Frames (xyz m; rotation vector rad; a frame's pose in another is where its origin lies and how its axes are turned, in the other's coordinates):
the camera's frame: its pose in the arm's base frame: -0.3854 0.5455 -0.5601 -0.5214 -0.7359 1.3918
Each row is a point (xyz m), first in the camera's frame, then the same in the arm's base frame.
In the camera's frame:
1: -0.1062 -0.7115 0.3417
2: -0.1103 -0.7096 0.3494
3: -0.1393 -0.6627 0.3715
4: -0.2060 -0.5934 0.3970
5: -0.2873 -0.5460 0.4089
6: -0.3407 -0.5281 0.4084
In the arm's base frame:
1: -0.1497 0.3192 0.1662
2: -0.1567 0.3147 0.1694
3: -0.2055 0.2899 0.1462
4: -0.2729 0.2305 0.1034
5: -0.3156 0.1551 0.0648
6: -0.3285 0.1047 0.0434

